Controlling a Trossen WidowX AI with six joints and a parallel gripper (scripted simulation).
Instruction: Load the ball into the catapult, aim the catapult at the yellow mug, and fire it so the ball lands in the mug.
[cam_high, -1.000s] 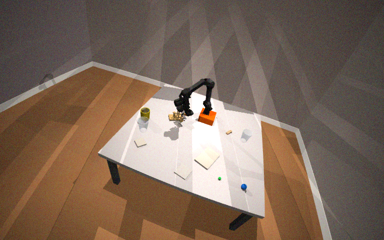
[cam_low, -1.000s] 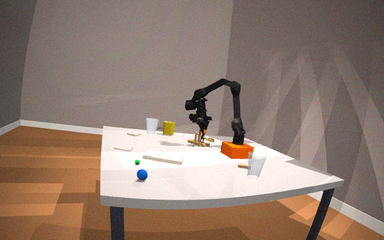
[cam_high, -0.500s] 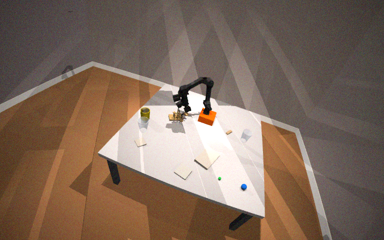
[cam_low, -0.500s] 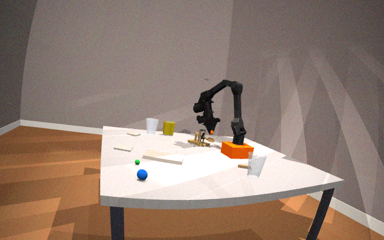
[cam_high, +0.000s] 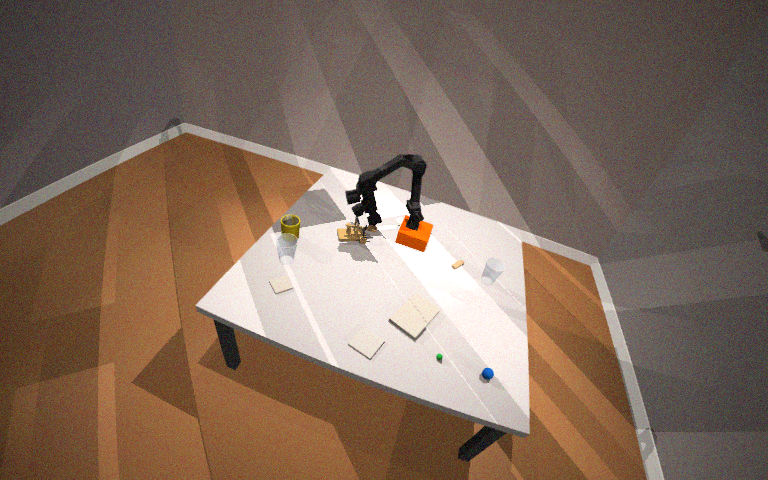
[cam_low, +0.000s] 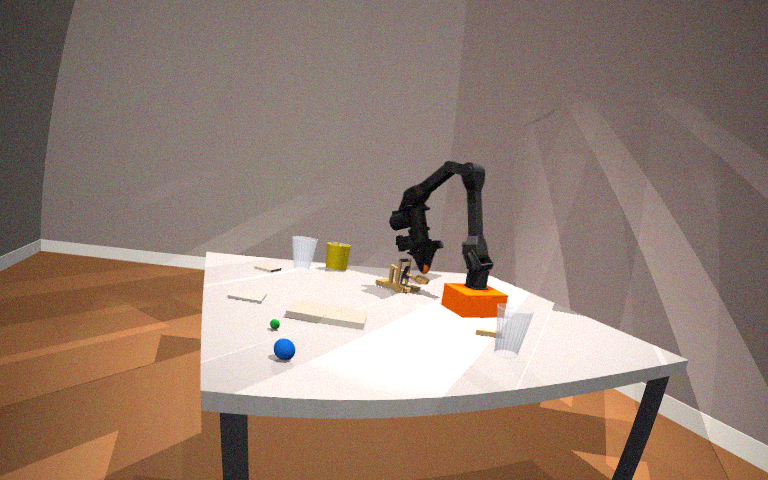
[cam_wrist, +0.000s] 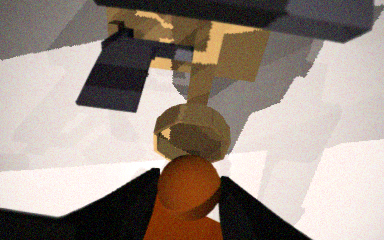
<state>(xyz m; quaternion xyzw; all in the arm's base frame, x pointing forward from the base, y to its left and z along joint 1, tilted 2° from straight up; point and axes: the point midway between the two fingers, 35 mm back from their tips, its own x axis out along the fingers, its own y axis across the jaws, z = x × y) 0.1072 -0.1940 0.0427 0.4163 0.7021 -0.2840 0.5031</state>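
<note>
My gripper tip is now 50 mm to the left of the small wooden catapult, 40 mm short of it and 30 mm above it. From my gripper tip the other things lie so: orange ball (10 mm above); then yellow mug (350 mm to the right, 200 mm ahead, 50 mm below); then small wooden block (460 mm to the left, 80 mm below, 10 mm ahead).
</note>
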